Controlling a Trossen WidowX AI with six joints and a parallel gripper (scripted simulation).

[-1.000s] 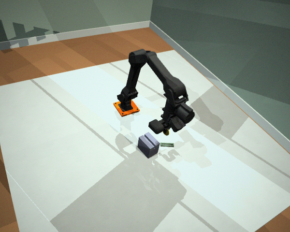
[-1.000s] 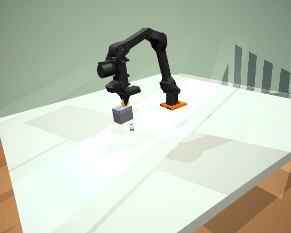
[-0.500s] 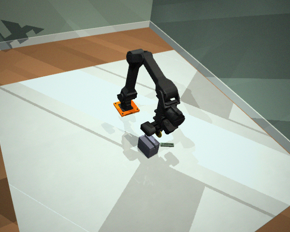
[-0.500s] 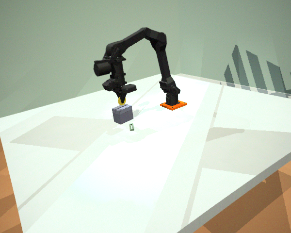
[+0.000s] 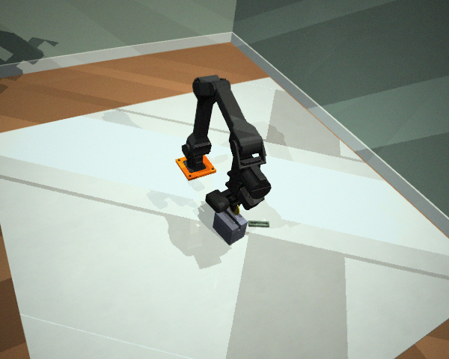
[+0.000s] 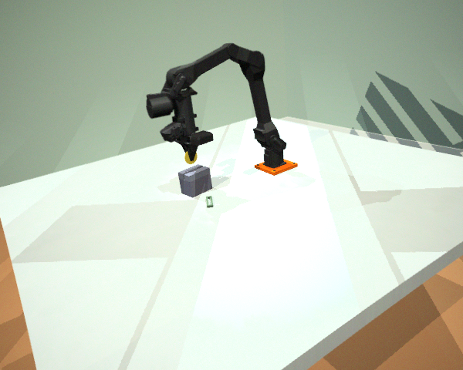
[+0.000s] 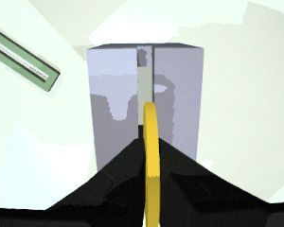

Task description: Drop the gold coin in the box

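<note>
My gripper tip is now 1 cm below the gold coin.
</note>
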